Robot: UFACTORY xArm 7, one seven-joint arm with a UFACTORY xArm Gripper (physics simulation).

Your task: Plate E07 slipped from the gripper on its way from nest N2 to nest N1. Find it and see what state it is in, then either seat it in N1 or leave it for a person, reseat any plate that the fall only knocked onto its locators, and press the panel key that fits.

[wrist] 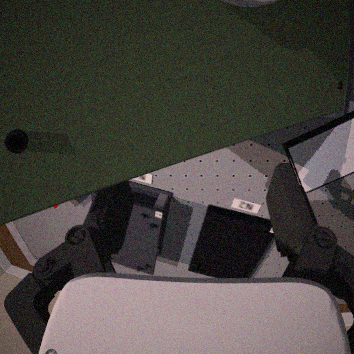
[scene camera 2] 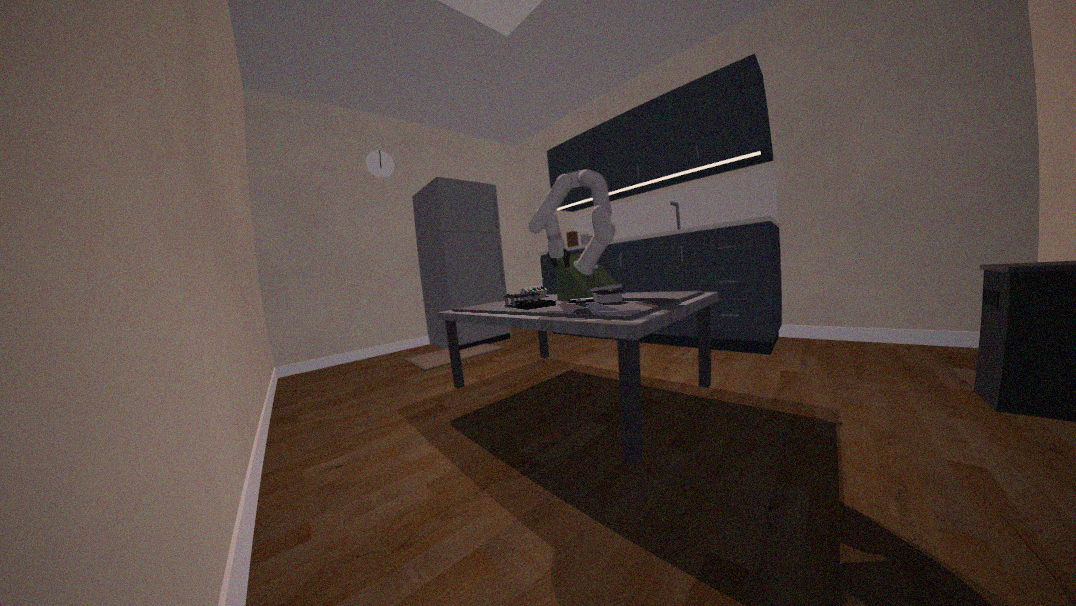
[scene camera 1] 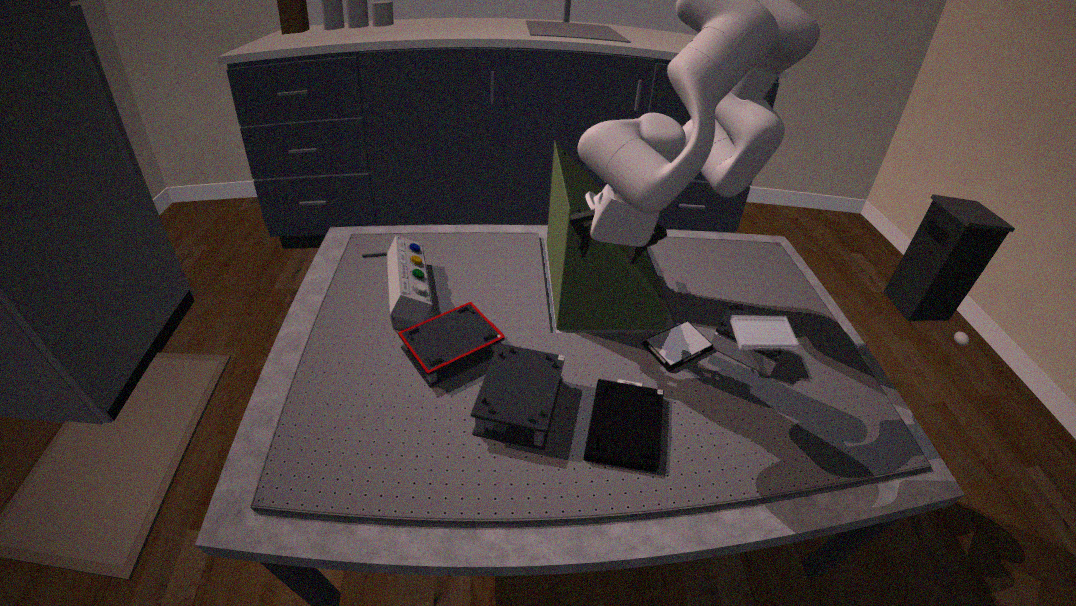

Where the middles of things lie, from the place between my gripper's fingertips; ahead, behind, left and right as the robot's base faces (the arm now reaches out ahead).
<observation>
Right now my hand is 340 mm to the right of the white card (scene camera 1: 752, 331), 120 mm above it and 30 mm short of it. Round my hand: shaker unit (scene camera 1: 724, 340) (330 mm to the left, 160 mm below, 10 mm ahead).
</observation>
